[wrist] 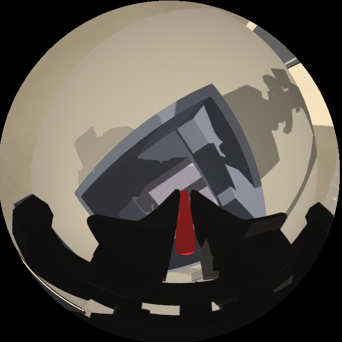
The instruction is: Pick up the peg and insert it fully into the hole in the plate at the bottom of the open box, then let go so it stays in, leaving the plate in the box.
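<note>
A red peg (185, 227) stands between the fingers in the wrist view, with its near end toward the camera. My gripper (184, 193) is shut on the peg, a black finger pressed to each side. The open grey box (132, 137) lies below and beyond the fingers, turned at an angle. The pale pinkish plate (175, 184) lies at the bottom of the box, partly in shadow and partly covered by the fingers. The hole and the peg's far end are hidden, so I cannot tell how the peg sits relative to the hole.
The box's high walls surround the plate and the fingers reach over them. The beige table top (135, 65) spreads around the box, with shadows of the arm at left and right. A dark grey object (274, 45) stands at the upper right edge of the view.
</note>
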